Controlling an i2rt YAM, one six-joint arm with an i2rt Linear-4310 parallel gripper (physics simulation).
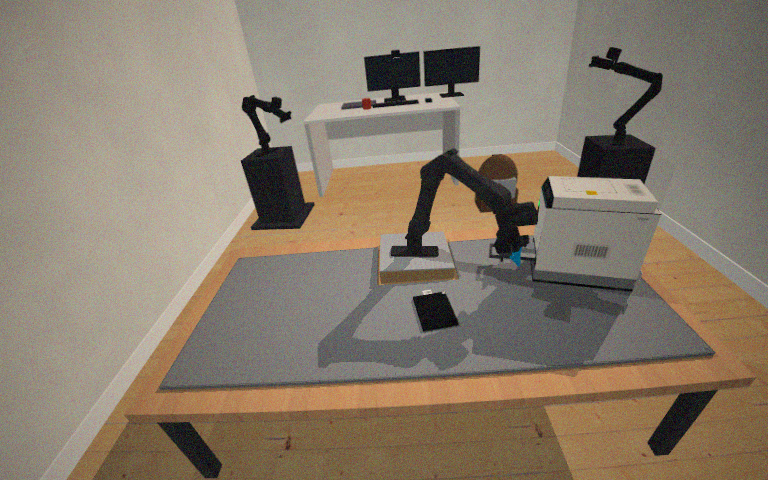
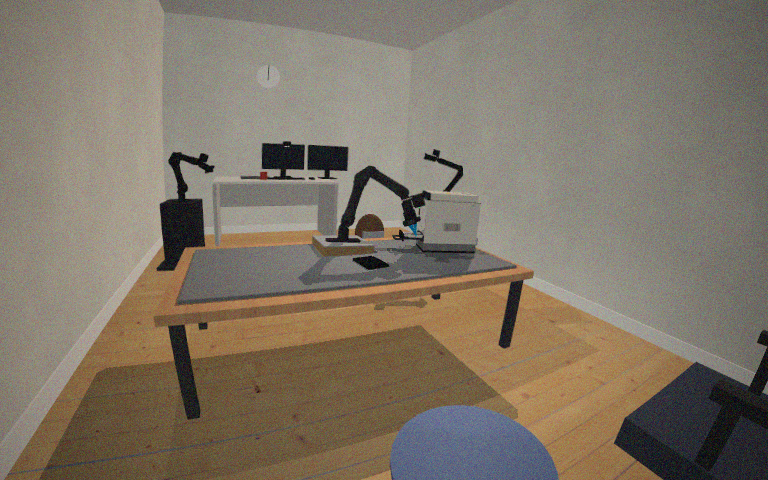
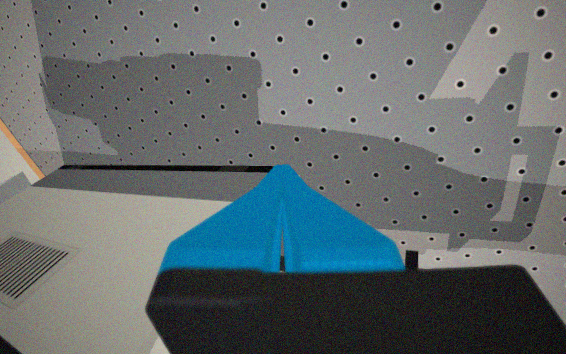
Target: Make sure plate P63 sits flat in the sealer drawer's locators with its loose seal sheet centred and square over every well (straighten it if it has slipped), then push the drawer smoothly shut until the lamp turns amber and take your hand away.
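Seen in the pictures: gripper, between the fingertips: (image 1: 518, 265) (image 2: 416, 236) (image 3: 282, 177); arm's base, origin of its link: (image 1: 414, 252) (image 2: 343, 240).
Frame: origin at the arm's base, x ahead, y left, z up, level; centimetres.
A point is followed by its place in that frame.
The white sealer (image 1: 594, 243) {x 18.7, y 62.1, z 14.9 cm} (image 2: 451, 212) {x 18.2, y 60.4, z 20.6 cm} (image 3: 150, 220) {x 16.7, y 52.4, z 4.6 cm} stands at the right of the grey mat, with a small green light (image 1: 539, 203) {x -0.4, y 48.3, z 20.9 cm} at its left face. Its drawer (image 1: 527, 247) {x 6.1, y 44.2, z 5.3 cm} sticks out to the left, with a dark open handle frame at its outer end. My gripper (image 1: 515, 261) {x 19.9, y 37.7, z 7.0 cm} (image 2: 415, 232) {x 19.9, y 37.7, z 7.0 cm} (image 3: 282, 177) {x 19.9, y 37.7, z 7.0 cm} is shut and empty, its blue tips pointing down at the near side of the drawer. I cannot tell whether they touch the drawer. Plate P63 and its seal sheet cannot be made out; the arm hides part of the drawer.
A black flat pad (image 1: 434, 311) {x 32.5, y 7.7, z -2.9 cm} (image 2: 370, 262) {x 33.3, y 7.0, z -2.9 cm} lies on the grey mat (image 1: 271, 328) {x 40.5, y -49.7, z -4.1 cm} (image 2: 243, 277) {x 43.4, y -54.3, z -4.1 cm}, in front of the arm's base block (image 1: 416, 276) {x 12.7, y 1.0, z -3.1 cm}. A brown rounded object (image 1: 497, 167) (image 2: 369, 224) stands beyond the table. A desk with monitors and two arms on pedestals are farther back.
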